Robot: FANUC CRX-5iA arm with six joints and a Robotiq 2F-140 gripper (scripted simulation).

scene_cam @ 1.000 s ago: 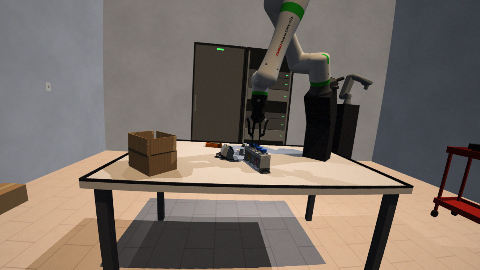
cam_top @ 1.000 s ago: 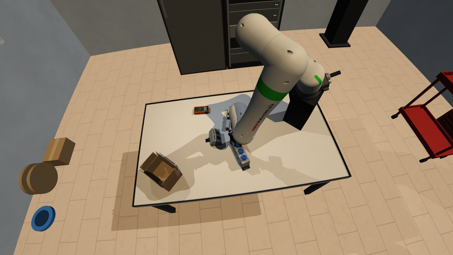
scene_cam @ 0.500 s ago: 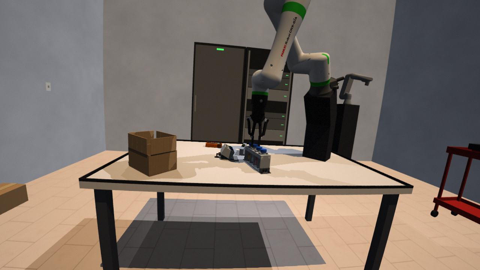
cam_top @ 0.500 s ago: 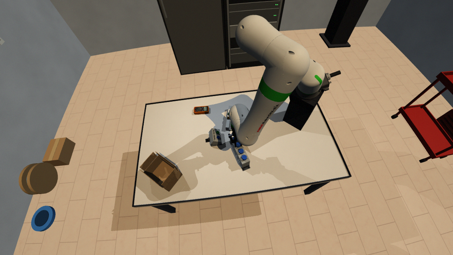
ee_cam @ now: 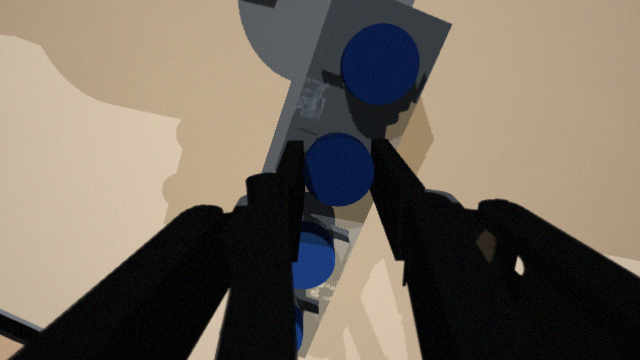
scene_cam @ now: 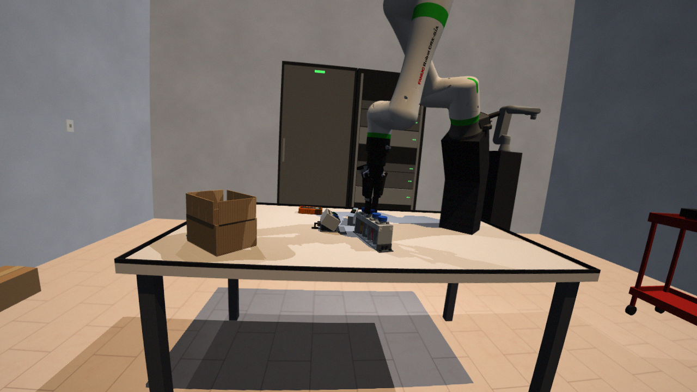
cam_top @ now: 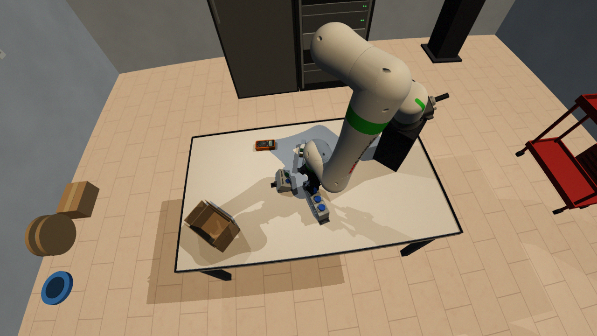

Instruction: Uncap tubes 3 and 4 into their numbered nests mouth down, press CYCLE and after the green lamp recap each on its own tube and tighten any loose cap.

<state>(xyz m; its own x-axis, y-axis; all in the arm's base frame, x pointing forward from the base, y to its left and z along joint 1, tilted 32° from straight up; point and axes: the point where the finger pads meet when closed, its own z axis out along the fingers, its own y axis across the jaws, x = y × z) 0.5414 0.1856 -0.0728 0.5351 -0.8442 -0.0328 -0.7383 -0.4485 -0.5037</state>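
My gripper is now 30 mm above the blue cap. From my hand the other things lie so: blue cycle key: 140 mm ahead, 110 mm to the right, 80 mm below; then key housing: 160 mm ahead, 130 mm to the right, 90 mm below; then green ready key: 140 mm ahead, 150 mm to the right, 80 mm below.
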